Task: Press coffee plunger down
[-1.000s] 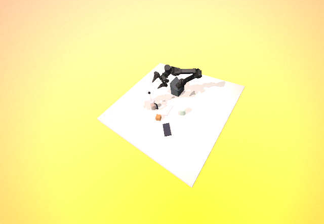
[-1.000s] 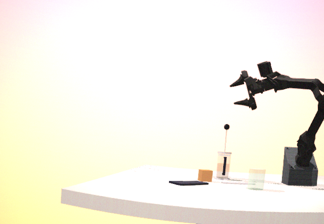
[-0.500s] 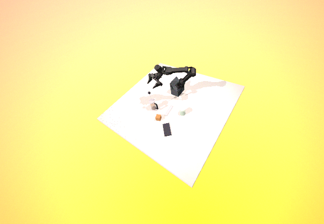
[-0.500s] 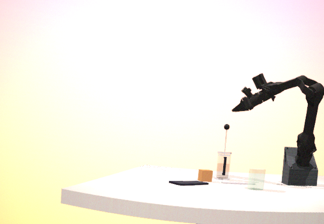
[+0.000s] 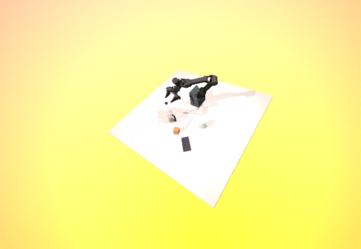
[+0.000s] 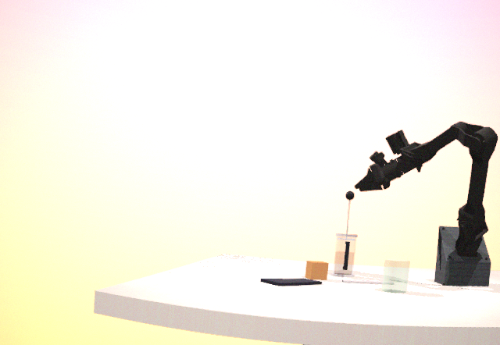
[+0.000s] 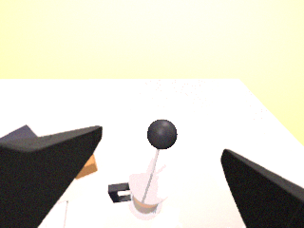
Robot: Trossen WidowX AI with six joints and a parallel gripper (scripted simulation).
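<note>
The coffee press lies 2 cm ahead of my gripper tip, 1 cm to the left of it and 15 cm below it. From my gripper tip the other things lie so: flat dark slab (17 cm ahead, 30 cm to the left, 28 cm below); then pale green translucent cup (9 cm behind, 33 cm to the left, 24 cm below).
</note>
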